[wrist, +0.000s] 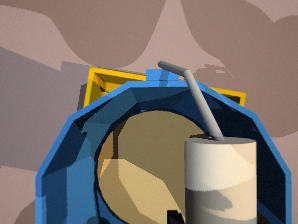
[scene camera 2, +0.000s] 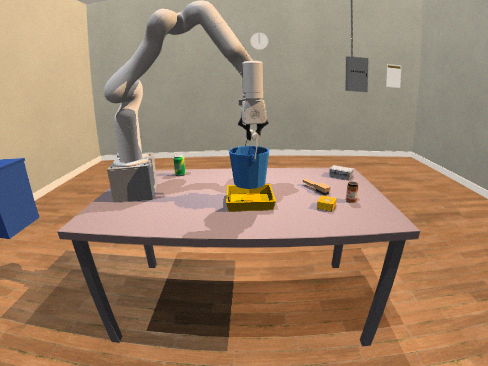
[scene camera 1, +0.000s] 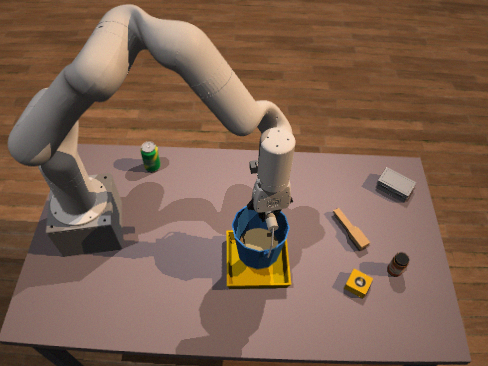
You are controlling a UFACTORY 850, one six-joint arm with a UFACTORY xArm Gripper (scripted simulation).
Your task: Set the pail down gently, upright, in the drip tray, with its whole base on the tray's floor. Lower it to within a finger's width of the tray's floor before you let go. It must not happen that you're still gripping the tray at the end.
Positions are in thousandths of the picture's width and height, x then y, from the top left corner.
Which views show the yellow drip tray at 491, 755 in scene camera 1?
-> The wrist view, scene camera 2 and scene camera 1: all of them.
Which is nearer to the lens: the yellow drip tray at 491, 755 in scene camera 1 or the grey box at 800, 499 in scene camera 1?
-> The yellow drip tray.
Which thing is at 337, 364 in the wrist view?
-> A yellow drip tray.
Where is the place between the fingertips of the gripper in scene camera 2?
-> At 519, 381
